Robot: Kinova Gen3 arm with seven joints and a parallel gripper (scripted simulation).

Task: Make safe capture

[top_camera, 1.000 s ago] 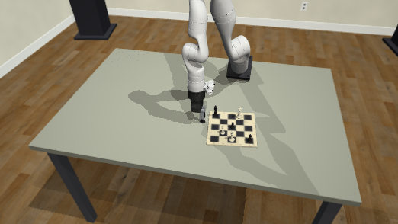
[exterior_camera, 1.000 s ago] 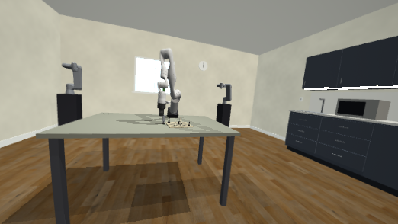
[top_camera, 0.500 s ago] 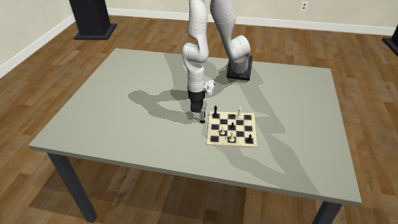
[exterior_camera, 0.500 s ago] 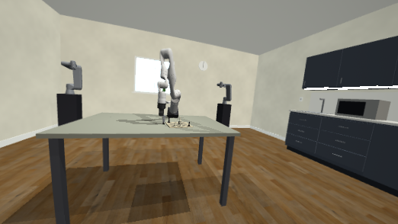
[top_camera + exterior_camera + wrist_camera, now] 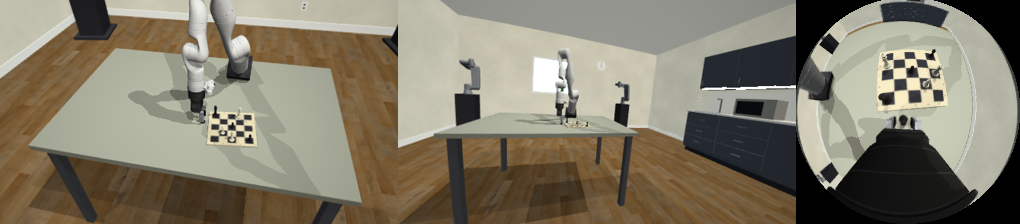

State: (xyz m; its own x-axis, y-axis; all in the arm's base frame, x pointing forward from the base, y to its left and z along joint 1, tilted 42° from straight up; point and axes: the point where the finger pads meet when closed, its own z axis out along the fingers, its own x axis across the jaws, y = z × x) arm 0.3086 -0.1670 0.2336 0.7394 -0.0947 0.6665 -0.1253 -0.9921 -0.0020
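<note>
Right now the chessboard is 14 cm to the left of my hand, 4 cm below it and 4 cm ahead of it.
</note>
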